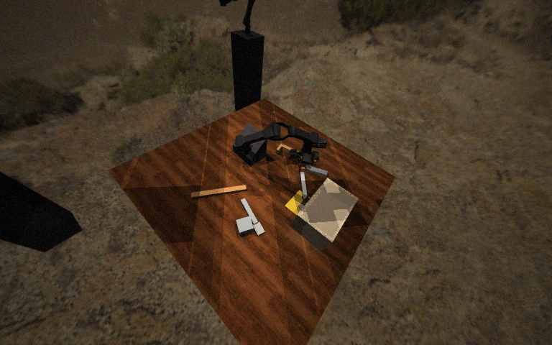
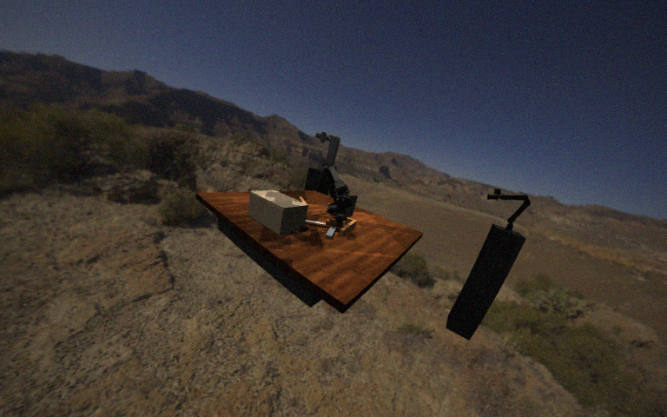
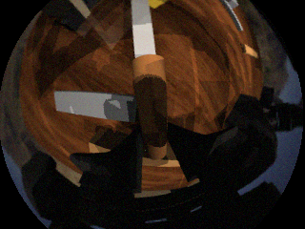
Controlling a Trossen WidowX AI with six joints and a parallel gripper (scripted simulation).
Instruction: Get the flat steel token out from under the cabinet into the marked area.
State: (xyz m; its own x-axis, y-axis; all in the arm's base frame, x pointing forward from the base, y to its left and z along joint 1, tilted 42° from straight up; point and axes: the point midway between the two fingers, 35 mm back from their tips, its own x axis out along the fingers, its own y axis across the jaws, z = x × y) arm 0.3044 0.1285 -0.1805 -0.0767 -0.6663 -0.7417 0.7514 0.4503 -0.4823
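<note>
Right now my gripper tip is 100 mm short of the grey bar, 30 mm to the right of it and 20 mm above it. Also, from my gripper tip: steel token 260 mm to the right, 190 mm ahead, 20 mm below; then wooden stick 520 mm to the right, 210 mm behind, 20 mm below; then grey scraper 500 mm to the right, 50 mm ahead, 20 mm below.
</note>
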